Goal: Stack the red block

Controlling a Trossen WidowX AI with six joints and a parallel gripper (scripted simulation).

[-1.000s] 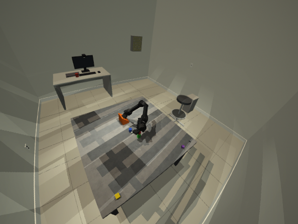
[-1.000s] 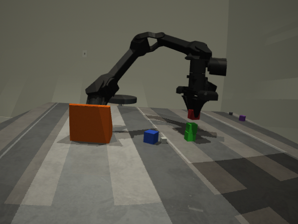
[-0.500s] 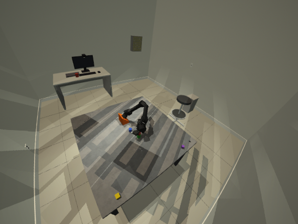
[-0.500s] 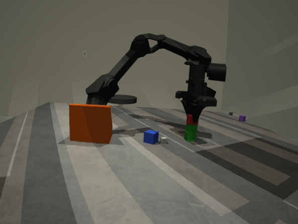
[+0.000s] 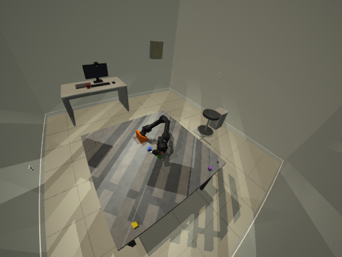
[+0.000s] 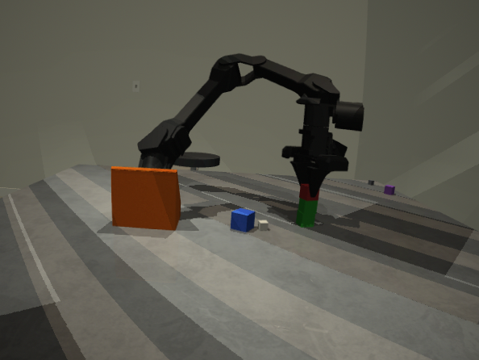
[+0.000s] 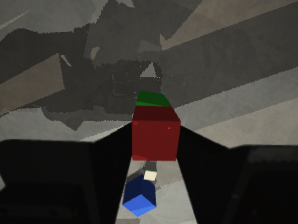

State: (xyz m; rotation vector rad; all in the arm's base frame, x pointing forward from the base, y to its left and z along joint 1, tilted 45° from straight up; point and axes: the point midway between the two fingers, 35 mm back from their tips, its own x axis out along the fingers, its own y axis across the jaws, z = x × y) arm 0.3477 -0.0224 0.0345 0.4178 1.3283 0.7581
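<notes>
The red block is 1 cm above my gripper tip. From my gripper tip the other things lie so: blue cube: 15 cm behind, 3 cm to the right, 5 cm below; then small white cube: 11 cm behind, 3 cm to the right, 6 cm below; then purple cube: 45 cm ahead, 35 cm to the left, 6 cm below.
</notes>
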